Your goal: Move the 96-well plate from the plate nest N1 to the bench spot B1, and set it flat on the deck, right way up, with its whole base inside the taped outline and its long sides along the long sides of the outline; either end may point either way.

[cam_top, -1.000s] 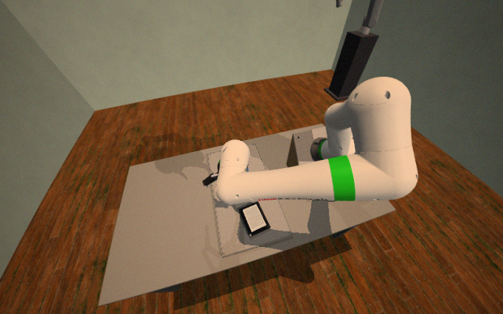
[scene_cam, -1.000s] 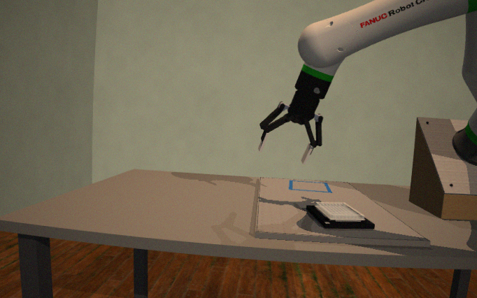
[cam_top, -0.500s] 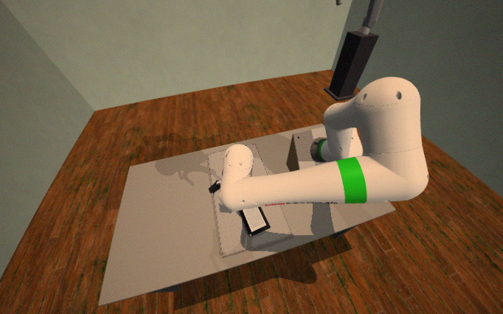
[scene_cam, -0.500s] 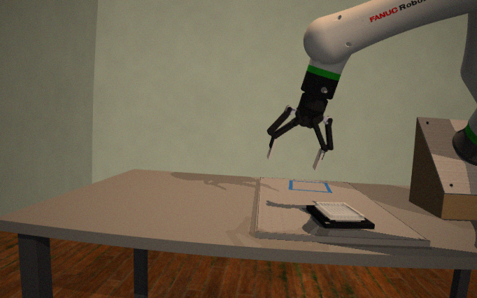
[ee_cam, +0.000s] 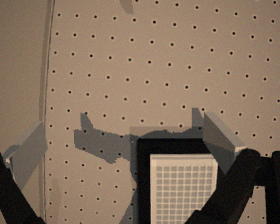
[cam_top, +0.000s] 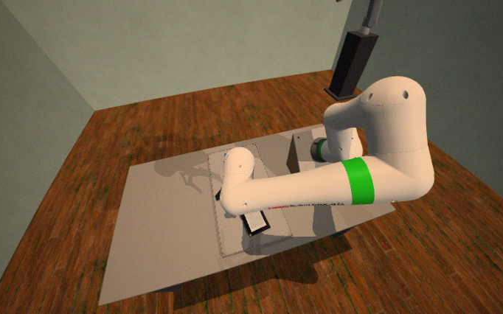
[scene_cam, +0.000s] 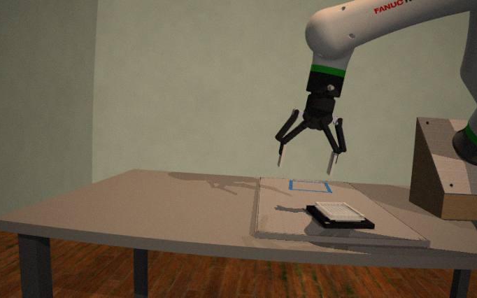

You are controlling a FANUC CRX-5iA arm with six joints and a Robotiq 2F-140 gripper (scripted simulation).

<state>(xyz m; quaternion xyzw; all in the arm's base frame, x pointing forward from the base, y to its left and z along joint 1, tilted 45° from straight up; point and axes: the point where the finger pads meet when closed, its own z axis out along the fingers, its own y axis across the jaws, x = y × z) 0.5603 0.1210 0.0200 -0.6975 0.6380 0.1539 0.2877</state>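
My gripper is now 8 cm past the white 96-well plate, 11 cm to the right of it and 10 cm above it. Round my hand: black plate nest N1: 8 cm behind, 11 cm to the left, 11 cm below.
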